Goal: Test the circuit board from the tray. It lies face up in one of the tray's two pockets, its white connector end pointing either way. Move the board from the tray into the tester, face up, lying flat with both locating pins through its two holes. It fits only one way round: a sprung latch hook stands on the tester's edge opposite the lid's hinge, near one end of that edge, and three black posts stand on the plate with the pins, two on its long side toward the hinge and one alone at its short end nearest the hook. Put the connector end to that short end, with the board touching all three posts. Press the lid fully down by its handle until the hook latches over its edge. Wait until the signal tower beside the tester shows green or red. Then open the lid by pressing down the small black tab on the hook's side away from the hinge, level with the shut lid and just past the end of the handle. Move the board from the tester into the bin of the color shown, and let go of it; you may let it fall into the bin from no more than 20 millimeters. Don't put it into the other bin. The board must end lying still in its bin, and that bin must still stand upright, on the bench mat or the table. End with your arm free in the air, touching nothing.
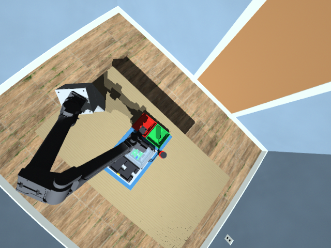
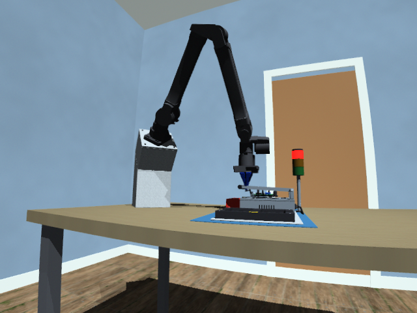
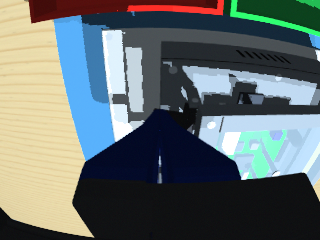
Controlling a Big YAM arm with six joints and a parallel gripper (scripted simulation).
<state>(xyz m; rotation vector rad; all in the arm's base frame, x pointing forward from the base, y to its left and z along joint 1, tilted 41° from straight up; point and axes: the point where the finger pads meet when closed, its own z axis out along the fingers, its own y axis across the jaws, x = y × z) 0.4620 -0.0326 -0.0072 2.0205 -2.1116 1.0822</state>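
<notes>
Now: hand 1 cm short of the black latch hook and 1 cm above it. Also, from my hand: green circuit board: 6 cm ahead, 7 cm to the right, 2 cm below; then tester plate: 7 cm ahead, 7 cm to the right, 2 cm below; then tester lid: 7 cm ahead, 7 cm to the right.
</notes>
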